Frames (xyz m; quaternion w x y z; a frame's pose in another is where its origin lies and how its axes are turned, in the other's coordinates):
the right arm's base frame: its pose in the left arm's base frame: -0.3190 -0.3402 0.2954 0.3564 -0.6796 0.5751 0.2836
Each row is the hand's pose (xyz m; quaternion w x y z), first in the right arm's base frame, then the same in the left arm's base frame.
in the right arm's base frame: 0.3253 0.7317 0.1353 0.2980 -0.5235 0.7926 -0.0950
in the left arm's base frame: -0.9777 -0.4809 -0.1583 0.6784 0.6685 -0.2408 0.1869
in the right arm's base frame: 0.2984 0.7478 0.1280 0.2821 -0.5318 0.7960 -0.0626
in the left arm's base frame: -0.9985 -0.4726 -0.1351 0.7009 0.6430 -0.2526 0.1774
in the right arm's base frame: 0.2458 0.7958 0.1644 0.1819 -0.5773 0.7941 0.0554
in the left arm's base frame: -1.0542 -0.4166 -0.1222 0.7999 0.5227 -0.2615 0.1363
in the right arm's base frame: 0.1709 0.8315 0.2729 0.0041 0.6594 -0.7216 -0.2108
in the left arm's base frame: -1.1000 -0.2883 -0.1318 0.9244 0.3156 -0.2111 0.0372
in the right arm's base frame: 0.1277 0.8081 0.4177 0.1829 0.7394 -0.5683 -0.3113
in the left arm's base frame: -1.0811 -0.1439 -0.1784 0.9828 0.1214 -0.0992 -0.0981
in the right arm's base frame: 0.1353 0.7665 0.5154 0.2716 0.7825 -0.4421 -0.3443
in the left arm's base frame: -1.0364 -0.0656 -0.2351 0.9804 0.0217 -0.0134 -0.1952
